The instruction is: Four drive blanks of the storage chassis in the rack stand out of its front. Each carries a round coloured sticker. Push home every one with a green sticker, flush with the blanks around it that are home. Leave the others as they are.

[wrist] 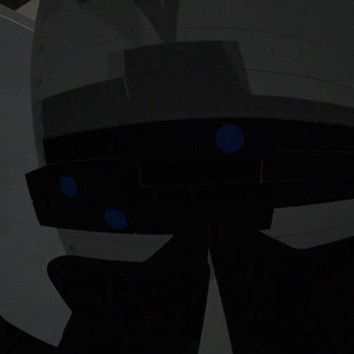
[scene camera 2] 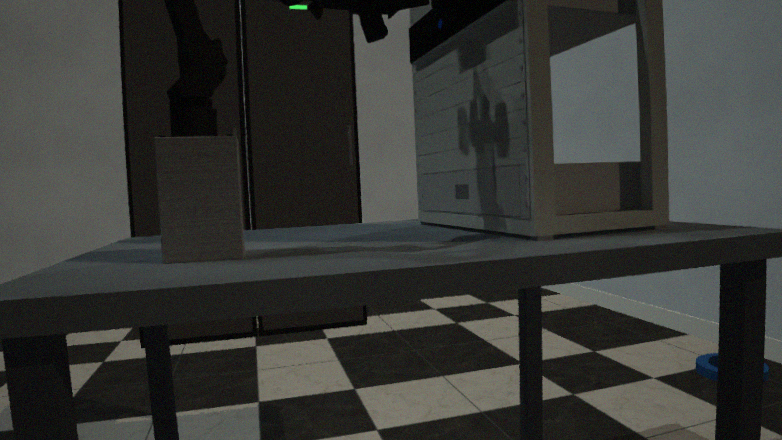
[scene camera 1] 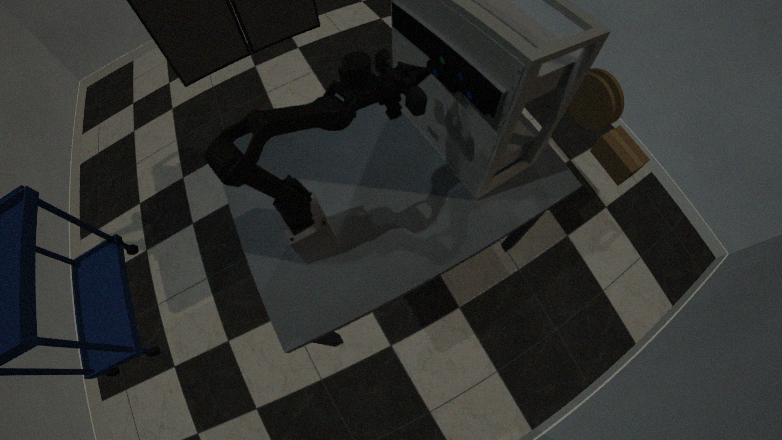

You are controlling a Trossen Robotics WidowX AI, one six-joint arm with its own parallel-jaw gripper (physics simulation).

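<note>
The dark storage chassis (scene camera 1: 411, 26) (scene camera 2: 464, 30) (wrist: 310, 137) sits high in the rack (scene camera 1: 505, 131) (scene camera 2: 539, 120). A green sticker (scene camera 1: 441, 60) shows on a blank that stands out. It does not show in the wrist view, where the fingertips cover that part. Three blue stickers also show: one blue sticker (scene camera 1: 434, 72) (wrist: 229, 138), a second blue sticker (scene camera 1: 459, 76) (wrist: 115, 219) and a third blue sticker (scene camera 1: 469, 95) (wrist: 68, 186), on blanks that stand out. My gripper (scene camera 1: 430, 68) (wrist: 204, 210) is shut and empty, its tips at the chassis front by the green-stickered blank. Contact is too dark to tell.
Light panels (scene camera 2: 470, 147) fill the rack front beside the chassis. The arm's base block (scene camera 1: 314, 240) (scene camera 2: 199, 199) stands on the grey table (scene camera 1: 328, 295) (scene camera 2: 328, 273). A blue cart (scene camera 1: 103, 306), a dark cabinet (scene camera 1: 218, 32) and a wooden box (scene camera 1: 620, 153) stand around it.
</note>
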